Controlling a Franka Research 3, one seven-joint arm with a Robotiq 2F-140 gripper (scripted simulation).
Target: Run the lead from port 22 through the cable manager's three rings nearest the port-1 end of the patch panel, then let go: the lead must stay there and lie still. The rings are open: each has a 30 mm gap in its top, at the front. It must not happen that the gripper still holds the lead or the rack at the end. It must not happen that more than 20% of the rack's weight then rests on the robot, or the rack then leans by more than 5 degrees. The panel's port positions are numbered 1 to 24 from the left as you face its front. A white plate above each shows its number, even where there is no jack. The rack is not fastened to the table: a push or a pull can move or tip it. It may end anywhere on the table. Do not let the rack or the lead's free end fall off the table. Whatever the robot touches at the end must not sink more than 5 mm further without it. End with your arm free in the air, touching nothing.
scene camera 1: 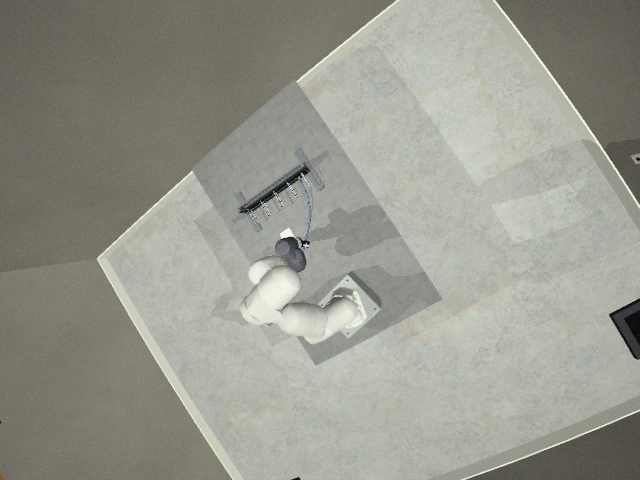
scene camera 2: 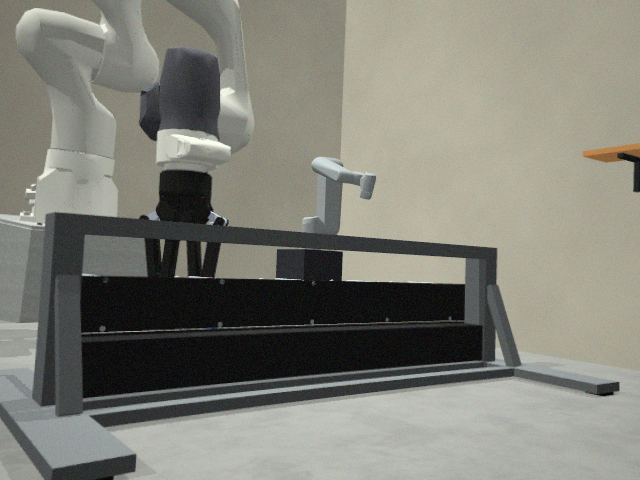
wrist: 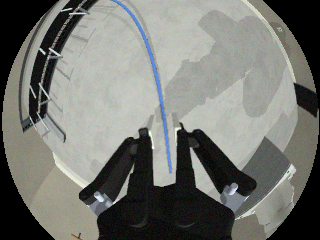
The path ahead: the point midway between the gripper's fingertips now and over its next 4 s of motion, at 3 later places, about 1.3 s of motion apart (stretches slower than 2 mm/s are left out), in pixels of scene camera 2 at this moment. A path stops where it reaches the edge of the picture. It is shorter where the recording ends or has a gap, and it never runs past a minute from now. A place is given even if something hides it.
My gripper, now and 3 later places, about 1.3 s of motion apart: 178, 331; 176, 337; 179, 323; 194, 306
